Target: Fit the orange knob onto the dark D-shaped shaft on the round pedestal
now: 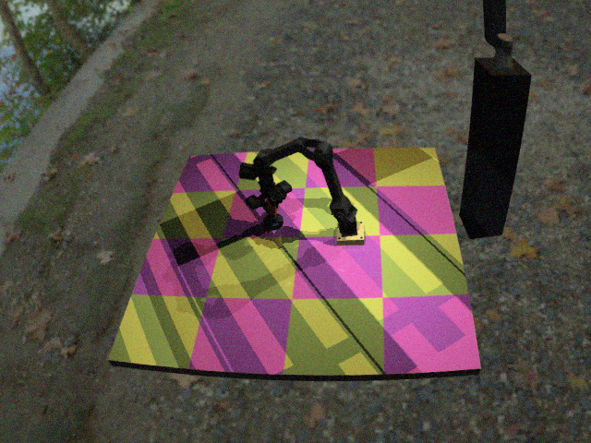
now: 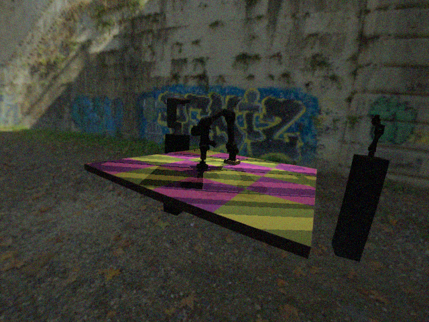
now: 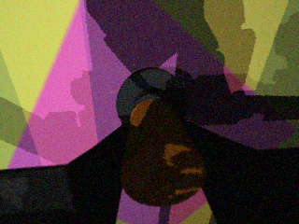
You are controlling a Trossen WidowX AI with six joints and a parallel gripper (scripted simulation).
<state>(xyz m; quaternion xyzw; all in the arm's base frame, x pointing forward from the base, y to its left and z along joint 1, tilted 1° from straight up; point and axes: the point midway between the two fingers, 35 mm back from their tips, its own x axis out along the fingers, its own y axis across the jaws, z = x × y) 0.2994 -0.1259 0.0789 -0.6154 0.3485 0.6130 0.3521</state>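
My gripper tip is now 40 mm above the pedestal. From my gripper tip the other things lie so: orange knob: 20 mm above.
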